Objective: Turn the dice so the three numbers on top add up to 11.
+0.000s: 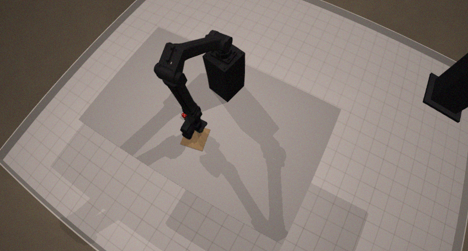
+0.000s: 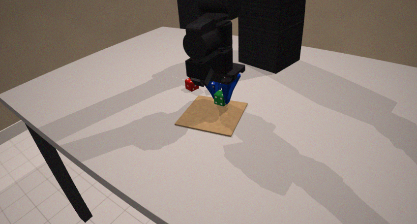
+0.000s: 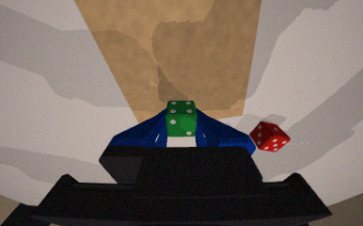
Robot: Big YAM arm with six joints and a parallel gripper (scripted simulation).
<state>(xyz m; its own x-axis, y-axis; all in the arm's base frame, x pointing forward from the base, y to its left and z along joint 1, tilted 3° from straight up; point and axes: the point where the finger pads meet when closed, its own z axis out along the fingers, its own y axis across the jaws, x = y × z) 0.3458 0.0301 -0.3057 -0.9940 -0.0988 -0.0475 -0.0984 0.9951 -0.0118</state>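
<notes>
Right now my hand is right at the green die. Also, from my hand: tan mat (50 mm ahead, 20 mm below); then red die (30 mm behind, 130 mm to the right); then blue die (50 mm behind, 60 mm to the right).
</notes>
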